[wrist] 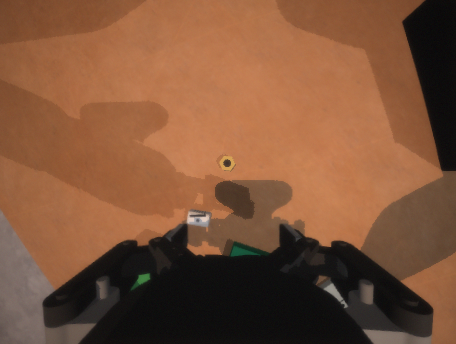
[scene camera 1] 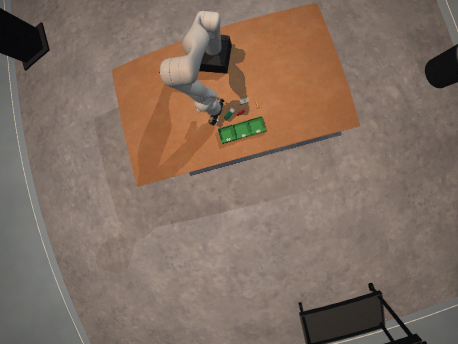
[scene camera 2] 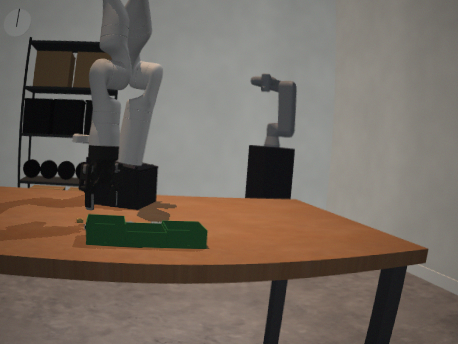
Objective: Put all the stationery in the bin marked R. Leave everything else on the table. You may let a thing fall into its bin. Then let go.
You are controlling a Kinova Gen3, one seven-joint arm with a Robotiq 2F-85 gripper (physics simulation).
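Places are measured from the arm's base along level axes (x ahead, y left, z up), in centimetres.
Pixels of known places: gripper, fingertip midpoint: (wrist: pixel 233 234) (scene camera 2: pixel 101 207); arm's base, origin of the base link: (scene camera 1: pixel 212 47) (scene camera 2: pixel 128 162).
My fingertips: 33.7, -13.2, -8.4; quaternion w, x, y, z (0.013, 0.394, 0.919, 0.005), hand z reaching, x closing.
Note:
Ahead of a thing's pixels: the offset from my fingertips to its top centre, as dx, dy, dz. "spot": to the spot under its first point.
My gripper (scene camera 1: pixel 216 120) (scene camera 2: pixel 103 201) (wrist: pixel 233 234) is open and empty, low above the table to the left of the bins. A small silver sharpener @[+2.7, -3.3, -3.5] (wrist: pixel 199 218) lies near the left fingertip in the wrist view. A green and white eraser @[+1.6, +5.2, -3.3] (scene camera 1: pixel 229 113) (wrist: pixel 246 250) lies to the gripper's right in scene camera 1; the gripper body hides part of it in the wrist view. The green three-part bin row @[spot: +11.4, -4.4, -3.9] (scene camera 1: pixel 221 136) (scene camera 2: pixel 145 240) stands in front. Bin R @[+13.3, +7.6, +0.0] (scene camera 1: pixel 243 130) is its middle compartment and looks empty; the labels are too small to read in scene camera 1.
A brass nut @[-4.4, -5.2, -3.8] (scene camera 2: pixel 80 220) (wrist: pixel 227 163) lies beyond the sharpener. A red battery @[+3.8, +11.7, -3.2] (scene camera 1: pixel 241 112), a white domino @[-1.5, +15.7, -3.9] (scene camera 1: pixel 244 101) (wrist: pixel 334 293) and a brass screw @[+3.8, +21.5, -3.3] (scene camera 1: pixel 257 105) lie behind the bins. The black robot base (scene camera 1: pixel 216 61) stands at the back of the table.

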